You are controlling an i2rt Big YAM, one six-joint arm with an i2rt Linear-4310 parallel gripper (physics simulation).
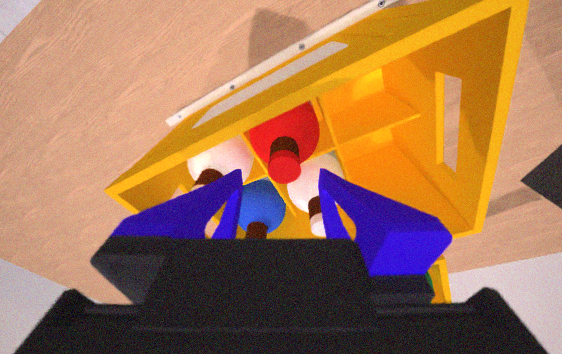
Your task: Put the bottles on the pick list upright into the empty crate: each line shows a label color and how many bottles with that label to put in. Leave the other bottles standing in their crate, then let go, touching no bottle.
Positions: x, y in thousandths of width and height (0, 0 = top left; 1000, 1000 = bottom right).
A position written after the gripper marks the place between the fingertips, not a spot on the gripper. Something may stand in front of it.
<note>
In view: the gripper (499, 499), a white bottle (542, 547), a red bottle (506, 403), a white bottle (385, 459) and a blue bottle (469, 592).
</note>
